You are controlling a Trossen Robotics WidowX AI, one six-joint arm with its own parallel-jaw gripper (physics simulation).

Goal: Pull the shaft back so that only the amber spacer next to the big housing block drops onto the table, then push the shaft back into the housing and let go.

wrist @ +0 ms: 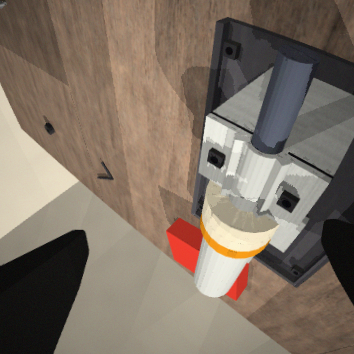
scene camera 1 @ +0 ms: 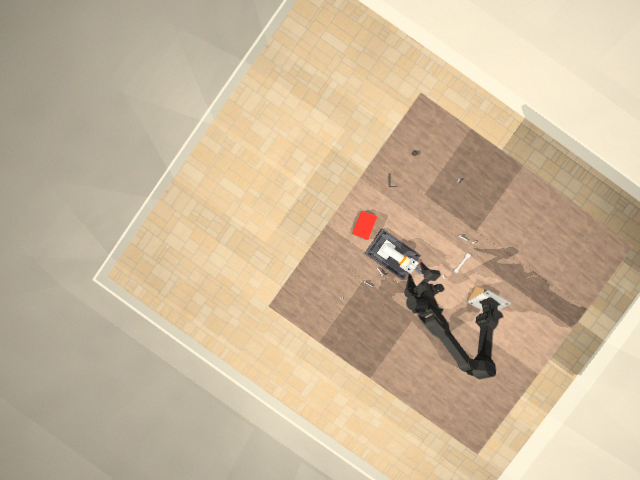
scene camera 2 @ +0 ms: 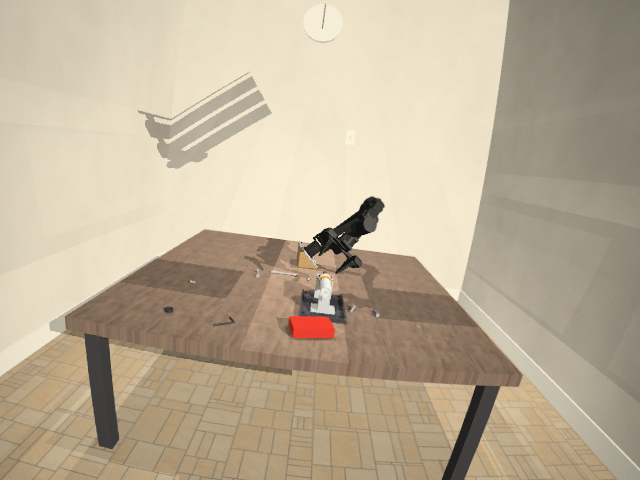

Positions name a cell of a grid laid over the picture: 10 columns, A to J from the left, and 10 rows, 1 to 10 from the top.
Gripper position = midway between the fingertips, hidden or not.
My gripper (scene camera 2: F6) is open, holding nothing. Also in view: a dark shaft (wrist: I2). A red block (scene camera 2: E7) rests on the table. Also in view: a shaft fixture (wrist: I6).
The red block shows as well in the wrist view (wrist: F7). My gripper also shows in the wrist view (wrist: F7) and in scene camera 1 (scene camera 1: G6).
